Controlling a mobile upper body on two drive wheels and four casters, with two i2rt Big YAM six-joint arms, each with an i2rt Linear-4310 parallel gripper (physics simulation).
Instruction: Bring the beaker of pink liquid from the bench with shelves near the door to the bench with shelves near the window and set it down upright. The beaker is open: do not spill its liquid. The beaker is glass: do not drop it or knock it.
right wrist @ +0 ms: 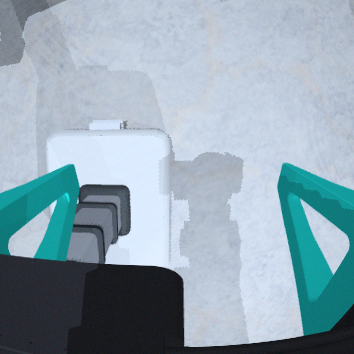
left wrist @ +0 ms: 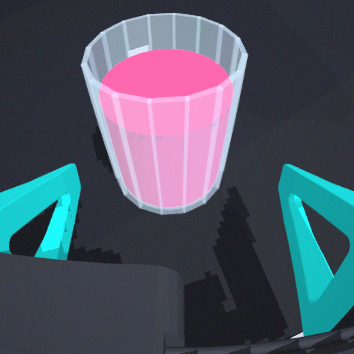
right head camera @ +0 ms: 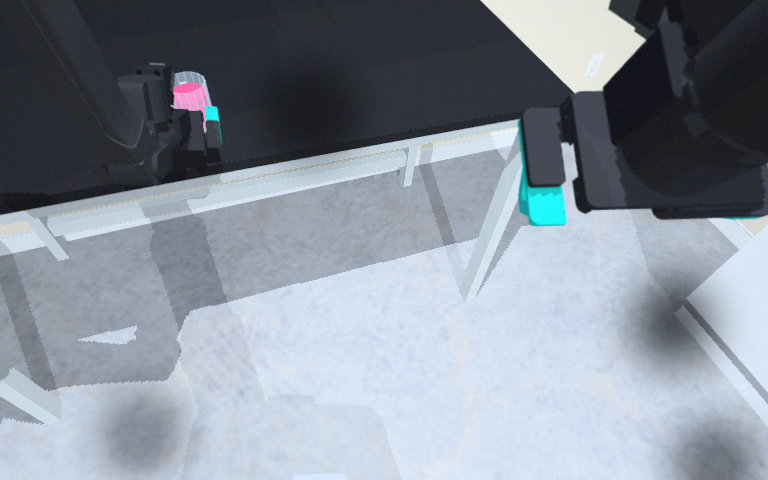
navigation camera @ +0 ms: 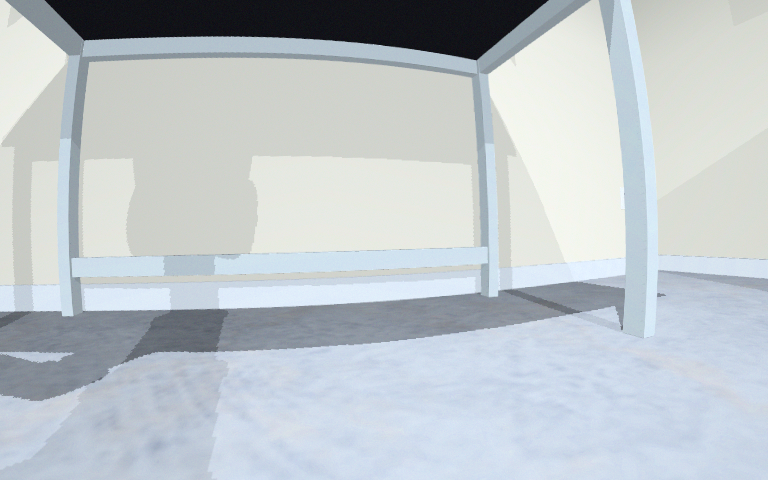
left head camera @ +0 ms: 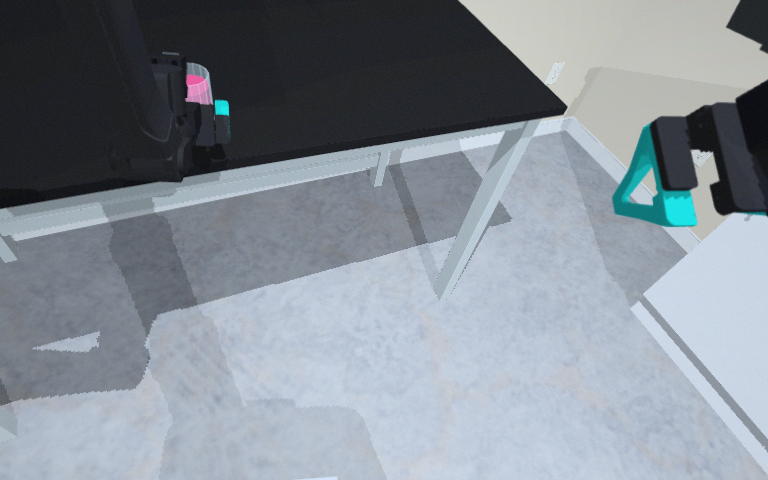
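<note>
The glass beaker of pink liquid [left head camera: 198, 87] [right head camera: 190, 96] [left wrist: 162, 125] stands upright on the black bench top [left head camera: 351, 62] [right head camera: 385, 56]. In the head views the left arm partly hides it. My left gripper [left wrist: 179, 175] is open over the bench top. In the left wrist view the beaker shows centred between its two teal fingers and a little beyond the tips, with a gap on each side. My right gripper [right wrist: 177, 174] is open and empty, off to the right of the bench's front edge, above the floor. Which of the task's benches this is, I cannot tell.
The bench's pale metal leg [left head camera: 481, 215] [right head camera: 491, 226] [navigation camera: 637, 169] stands at its right front corner. A lower crossbar [navigation camera: 339, 260] runs along its back. A white cabinet-like block [left head camera: 719, 294] is at the right. The white robot base [right wrist: 110, 155] shows below the right gripper.
</note>
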